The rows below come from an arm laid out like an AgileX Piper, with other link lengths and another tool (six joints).
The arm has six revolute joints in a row. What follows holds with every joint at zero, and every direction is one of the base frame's.
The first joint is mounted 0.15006 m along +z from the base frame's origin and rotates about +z.
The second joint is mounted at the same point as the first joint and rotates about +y.
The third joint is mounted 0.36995 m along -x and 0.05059 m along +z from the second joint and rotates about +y.
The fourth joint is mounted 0.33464 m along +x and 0.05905 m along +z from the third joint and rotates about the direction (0.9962, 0, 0.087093).
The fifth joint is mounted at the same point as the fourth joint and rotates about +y.
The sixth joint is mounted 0.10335 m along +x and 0.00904 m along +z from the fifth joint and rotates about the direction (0.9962, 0, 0.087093).
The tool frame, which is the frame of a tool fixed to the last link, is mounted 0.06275 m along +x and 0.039 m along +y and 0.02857 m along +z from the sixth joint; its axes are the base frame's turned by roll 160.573, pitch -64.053 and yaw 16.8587 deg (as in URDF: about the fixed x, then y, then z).
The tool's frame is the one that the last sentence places.
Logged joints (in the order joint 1, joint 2, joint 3, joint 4, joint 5, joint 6), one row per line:
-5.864 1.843 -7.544 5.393 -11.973 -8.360
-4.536 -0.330 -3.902 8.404 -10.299 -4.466
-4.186 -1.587 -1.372 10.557 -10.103 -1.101
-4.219 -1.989 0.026 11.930 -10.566 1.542
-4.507 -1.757 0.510 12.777 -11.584 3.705
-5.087 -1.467 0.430 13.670 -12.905 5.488
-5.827 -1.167 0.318 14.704 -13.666 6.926
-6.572 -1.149 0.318 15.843 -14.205 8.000
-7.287 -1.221 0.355 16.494 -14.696 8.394
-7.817 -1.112 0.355 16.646 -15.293 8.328
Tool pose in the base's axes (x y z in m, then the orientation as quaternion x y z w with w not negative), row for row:
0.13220 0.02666 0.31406 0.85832 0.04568 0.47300 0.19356
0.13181 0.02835 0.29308 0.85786 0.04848 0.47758 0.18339
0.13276 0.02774 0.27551 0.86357 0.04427 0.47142 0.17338
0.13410 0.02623 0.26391 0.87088 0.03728 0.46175 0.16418
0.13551 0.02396 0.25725 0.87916 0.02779 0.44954 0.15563
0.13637 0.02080 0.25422 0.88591 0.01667 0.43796 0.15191
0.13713 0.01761 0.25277 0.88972 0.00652 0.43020 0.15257
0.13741 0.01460 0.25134 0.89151 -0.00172 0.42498 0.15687
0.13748 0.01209 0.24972 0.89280 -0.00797 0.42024 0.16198
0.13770 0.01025 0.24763 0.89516 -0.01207 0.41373 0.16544
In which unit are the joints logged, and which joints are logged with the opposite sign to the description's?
The joints are logged in degrees. Opposite sign: joint 4, joint 5.
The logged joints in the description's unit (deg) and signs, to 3 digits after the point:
-5.864 1.843 -7.544 -5.393 11.973 -8.360
-4.536 -0.330 -3.902 -8.404 10.299 -4.466
-4.186 -1.587 -1.372 -10.557 10.103 -1.101
-4.219 -1.989 0.026 -11.930 10.566 1.542
-4.507 -1.757 0.510 -12.777 11.584 3.705
-5.087 -1.467 0.430 -13.670 12.905 5.488
-5.827 -1.167 0.318 -14.704 13.666 6.926
-6.572 -1.149 0.318 -15.843 14.205 8.000
-7.287 -1.221 0.355 -16.494 14.696 8.394
-7.817 -1.112 0.355 -16.646 15.293 8.328

